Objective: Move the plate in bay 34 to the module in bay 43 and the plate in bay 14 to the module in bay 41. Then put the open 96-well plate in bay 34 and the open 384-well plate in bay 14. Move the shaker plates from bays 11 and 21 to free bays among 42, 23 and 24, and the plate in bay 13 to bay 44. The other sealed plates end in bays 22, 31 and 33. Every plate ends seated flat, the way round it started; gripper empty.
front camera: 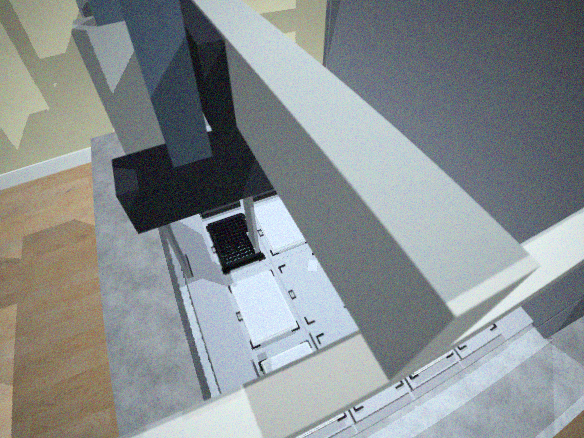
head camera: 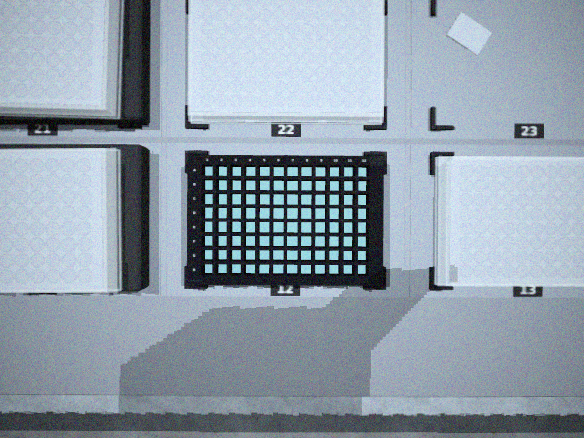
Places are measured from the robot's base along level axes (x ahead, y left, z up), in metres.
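Where they show: gripper, between the fingertips: (front camera: 220,255).
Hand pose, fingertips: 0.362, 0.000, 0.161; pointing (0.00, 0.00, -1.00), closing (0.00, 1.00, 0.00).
Things, the pixels of their top centre, and the offset from my fingertips, as dx, dy, dz. "*": a spot on its surface instead.
- open black 96-well plate, centre of its top: (head camera: 285,220) (front camera: 233,238) -0.134, +0.043, -0.147
- sealed white plate, centre of its top: (head camera: 286,50) (front camera: 279,221) -0.134, +0.150, -0.147
- sealed plate, centre of its top: (head camera: 543,221) (front camera: 262,303) +0.030, +0.043, -0.147
- bay 21, a spot on its surface: (head camera: 52,55) * -0.266, +0.137, -0.124
- bay 11, a spot on its surface: (head camera: 55,220) * -0.264, +0.043, -0.124
- small white scrap, centre of its top: (head camera: 469,33) (front camera: 312,265) -0.011, +0.169, -0.160
The open black 96-well plate (front camera: 234,240) (head camera: 285,220) with teal wells sits in bay 12. My gripper (front camera: 223,262) is open and empty above it, its jaws wide apart on either side; the jaws do not show in the head view. A sealed white plate (front camera: 281,225) (head camera: 286,60) is in bay 22. Another sealed plate (front camera: 265,307) (head camera: 515,220) is in bay 13. Sealed plates on dark shakers show in bay 21 (head camera: 52,55) and bay 11 (head camera: 55,220). Part of a plate (front camera: 287,357) shows in bay 14. The gantry hides the modules and the other plates.
A small white scrap (front camera: 312,264) (head camera: 469,34) lies in bay 23. The large grey gantry beam (front camera: 320,165) crosses the front view above the deck. A pale rail (front camera: 310,375) runs along the near side. Black corner brackets (head camera: 441,120) mark the bays.
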